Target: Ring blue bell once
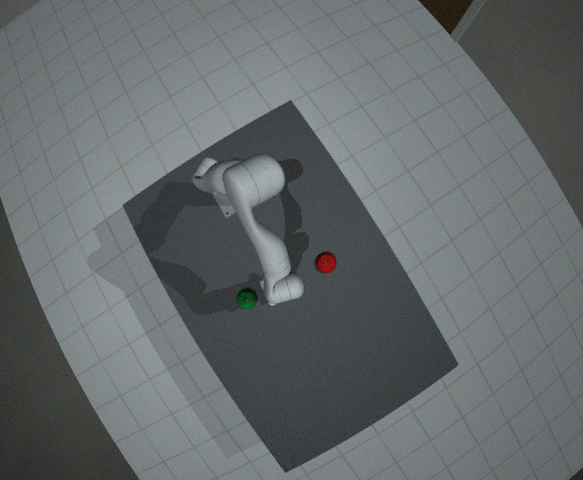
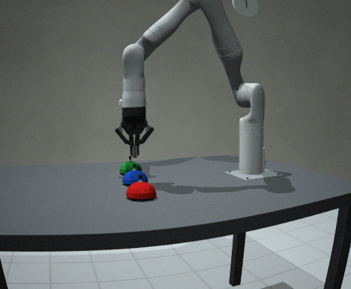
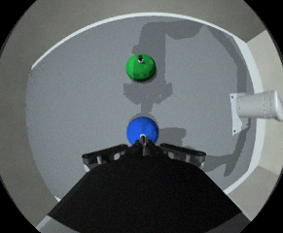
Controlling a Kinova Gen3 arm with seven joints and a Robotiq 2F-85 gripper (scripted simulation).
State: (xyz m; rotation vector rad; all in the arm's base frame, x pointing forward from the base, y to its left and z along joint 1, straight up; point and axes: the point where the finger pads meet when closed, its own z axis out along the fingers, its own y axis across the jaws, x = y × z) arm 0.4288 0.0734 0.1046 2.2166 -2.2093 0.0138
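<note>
Right now the blue bell is 70 mm below my hand. The rest, counted from my hand: red bell: 180 mm to the left, 70 mm below; green bell: 180 mm to the right, 70 mm below.
</note>
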